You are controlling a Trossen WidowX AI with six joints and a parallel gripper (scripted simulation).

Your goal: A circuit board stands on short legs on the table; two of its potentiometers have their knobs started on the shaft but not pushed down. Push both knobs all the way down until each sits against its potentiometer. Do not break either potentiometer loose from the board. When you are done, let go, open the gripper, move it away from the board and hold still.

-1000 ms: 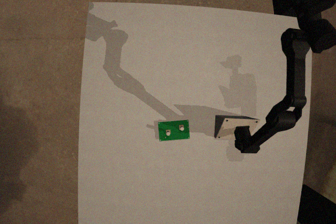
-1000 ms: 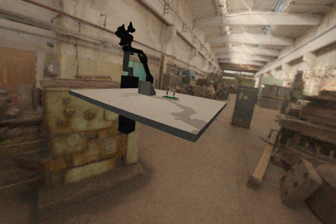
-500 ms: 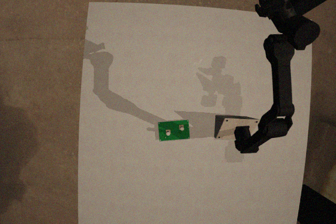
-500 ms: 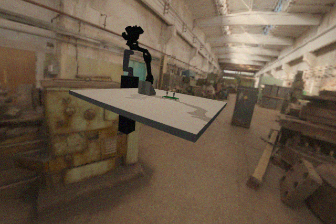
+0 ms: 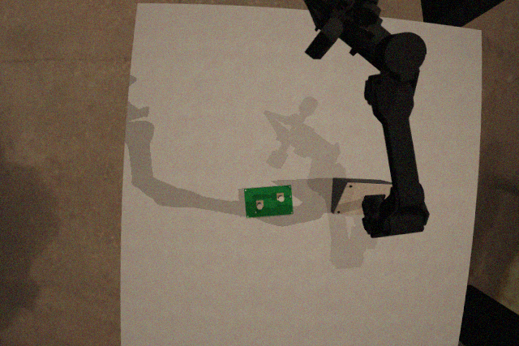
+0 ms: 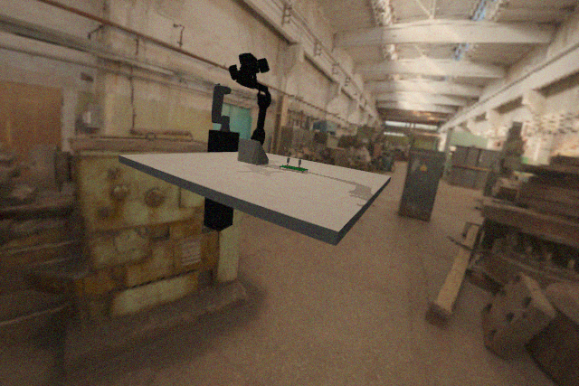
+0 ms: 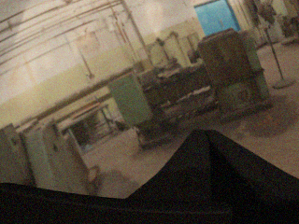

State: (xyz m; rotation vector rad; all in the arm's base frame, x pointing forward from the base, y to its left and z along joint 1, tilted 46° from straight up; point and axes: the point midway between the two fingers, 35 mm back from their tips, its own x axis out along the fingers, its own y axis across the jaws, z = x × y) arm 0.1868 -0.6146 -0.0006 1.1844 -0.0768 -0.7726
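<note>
Right now my gripper tip is 30 mm short of the knob, 430 mm to the right of it and 450 mm above it.
</note>
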